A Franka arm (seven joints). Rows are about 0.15 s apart.
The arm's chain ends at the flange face. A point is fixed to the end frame.
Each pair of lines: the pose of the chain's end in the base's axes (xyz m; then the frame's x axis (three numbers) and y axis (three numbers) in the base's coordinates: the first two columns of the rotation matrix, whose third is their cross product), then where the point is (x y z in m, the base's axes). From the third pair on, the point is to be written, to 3 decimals.
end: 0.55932 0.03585 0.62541 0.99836 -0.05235 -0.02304 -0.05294 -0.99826 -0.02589
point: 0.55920 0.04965 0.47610
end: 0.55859 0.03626 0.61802 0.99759 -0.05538 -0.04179 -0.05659 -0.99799 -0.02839
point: 0.55574 0.05059 0.46878
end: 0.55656 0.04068 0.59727 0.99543 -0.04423 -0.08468 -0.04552 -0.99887 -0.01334
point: 0.547 0.053 0.448
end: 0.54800 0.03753 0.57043 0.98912 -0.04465 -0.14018 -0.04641 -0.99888 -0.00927
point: 0.530 0.050 0.422
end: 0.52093 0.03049 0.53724 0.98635 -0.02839 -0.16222 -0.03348 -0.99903 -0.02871
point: 0.500 0.045 0.390
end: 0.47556 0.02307 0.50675 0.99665 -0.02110 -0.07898 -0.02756 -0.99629 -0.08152
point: 0.467 0.045 0.359
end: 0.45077 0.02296 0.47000 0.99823 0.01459 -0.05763 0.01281 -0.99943 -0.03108
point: 0.445 0.037 0.321
